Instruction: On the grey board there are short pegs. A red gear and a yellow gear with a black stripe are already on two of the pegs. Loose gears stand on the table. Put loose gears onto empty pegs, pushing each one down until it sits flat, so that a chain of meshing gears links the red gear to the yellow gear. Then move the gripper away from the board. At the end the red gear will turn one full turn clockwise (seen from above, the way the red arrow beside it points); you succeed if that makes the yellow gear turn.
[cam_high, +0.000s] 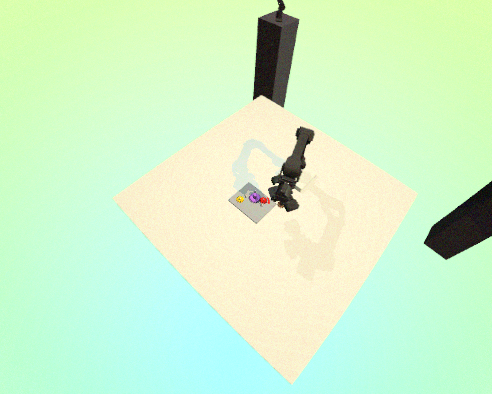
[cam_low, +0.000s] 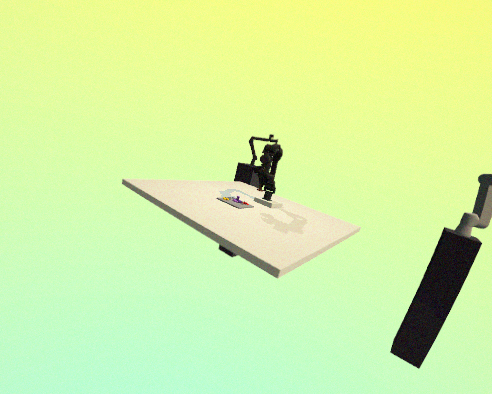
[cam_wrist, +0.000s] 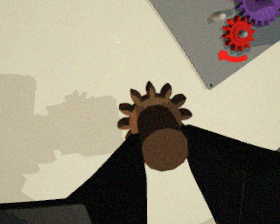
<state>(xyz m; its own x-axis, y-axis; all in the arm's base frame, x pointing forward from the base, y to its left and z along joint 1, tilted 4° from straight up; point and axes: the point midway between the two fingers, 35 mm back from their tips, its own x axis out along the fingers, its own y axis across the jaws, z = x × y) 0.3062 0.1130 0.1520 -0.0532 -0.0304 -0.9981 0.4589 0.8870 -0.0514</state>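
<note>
My gripper tip is now 22 cm to the left of the yellow gear, 15 cm above it and 6 cm short of it. From my gripper tip the other things lie so: red gear (15 cm below, 12 cm to the right, 3 cm behind); then purple gear (17 cm to the right, 15 cm below, 1 cm behind); then brown gear (1 cm below).
</note>
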